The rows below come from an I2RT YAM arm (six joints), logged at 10 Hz.
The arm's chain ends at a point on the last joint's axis. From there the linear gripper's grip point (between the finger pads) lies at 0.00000 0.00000 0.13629 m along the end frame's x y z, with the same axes.
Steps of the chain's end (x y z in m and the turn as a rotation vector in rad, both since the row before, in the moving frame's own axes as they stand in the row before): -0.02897, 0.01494, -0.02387, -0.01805, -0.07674, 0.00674; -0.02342, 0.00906, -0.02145, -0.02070, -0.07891, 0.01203; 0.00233, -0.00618, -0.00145, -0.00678, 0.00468, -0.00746; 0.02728, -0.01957, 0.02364, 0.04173, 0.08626, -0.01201; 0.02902, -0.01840, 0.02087, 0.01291, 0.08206, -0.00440; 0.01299, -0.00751, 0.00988, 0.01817, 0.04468, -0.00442; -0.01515, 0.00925, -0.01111, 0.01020, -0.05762, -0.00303
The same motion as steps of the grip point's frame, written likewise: -0.03943, 0.01736, -0.02429, -0.01805, -0.07674, 0.00674; -0.03418, 0.01181, -0.02190, -0.02070, -0.07891, 0.01203; 0.00297, -0.00526, -0.00145, -0.00678, 0.00468, -0.00746; 0.03898, -0.02532, 0.02301, 0.04173, 0.08626, -0.01201; 0.04019, -0.02018, 0.02040, 0.01291, 0.08206, -0.00440; 0.01907, -0.01000, 0.00972, 0.01817, 0.04468, -0.00442; -0.02300, 0.00787, -0.01134, 0.01020, -0.05762, -0.00303
